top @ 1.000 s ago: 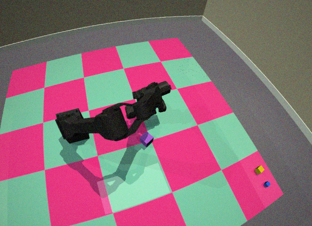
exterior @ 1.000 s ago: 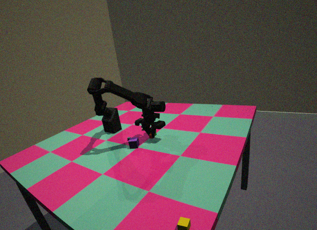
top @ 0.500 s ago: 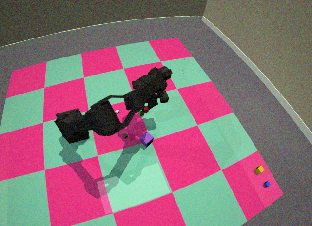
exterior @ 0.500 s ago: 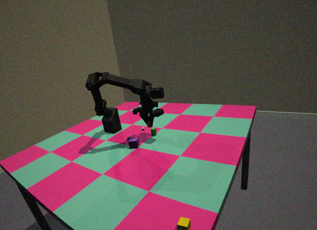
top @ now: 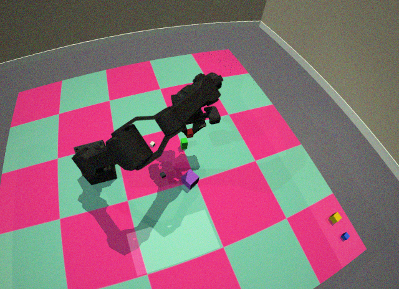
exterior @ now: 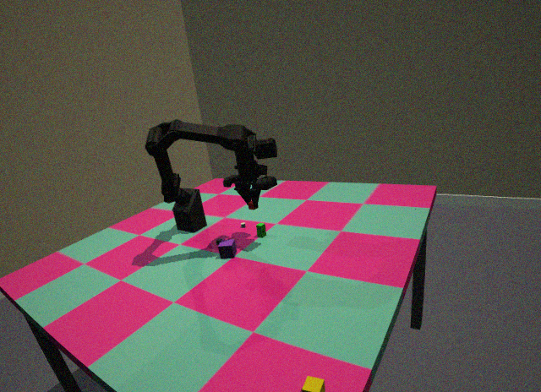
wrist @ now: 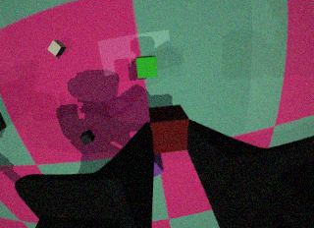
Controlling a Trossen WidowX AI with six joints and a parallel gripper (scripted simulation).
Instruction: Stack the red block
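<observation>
The small white block is 120 mm below my gripper tip, 120 mm behind it and 90 mm to the left of it. The rest, counted from my gripper tip: red block: right at my gripper tip; then small grey block: 130 mm behind, 120 mm below, 60 mm to the right; then purple cube: 120 mm to the right, 100 mm below, 50 mm behind.
</observation>
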